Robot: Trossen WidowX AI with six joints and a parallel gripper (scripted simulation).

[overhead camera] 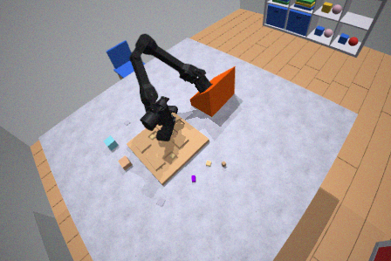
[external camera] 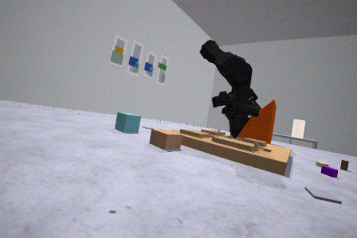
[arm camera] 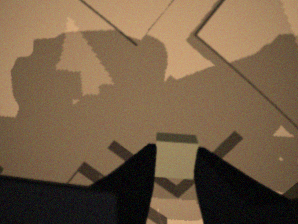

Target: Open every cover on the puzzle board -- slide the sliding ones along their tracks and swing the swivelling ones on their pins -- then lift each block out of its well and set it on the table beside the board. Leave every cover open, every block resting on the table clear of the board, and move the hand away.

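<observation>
Now: the tan puzzle board 6 cm ahead of my gripper tip, 1 cm to the left of it and 1 cm below it. Round my gripper tip: cyan block: 27 cm ahead, 17 cm to the right; small brown block: 29 cm to the left, 7 cm behind, 1 cm below; purple block: 25 cm to the left, 6 cm ahead, 2 cm below.
</observation>
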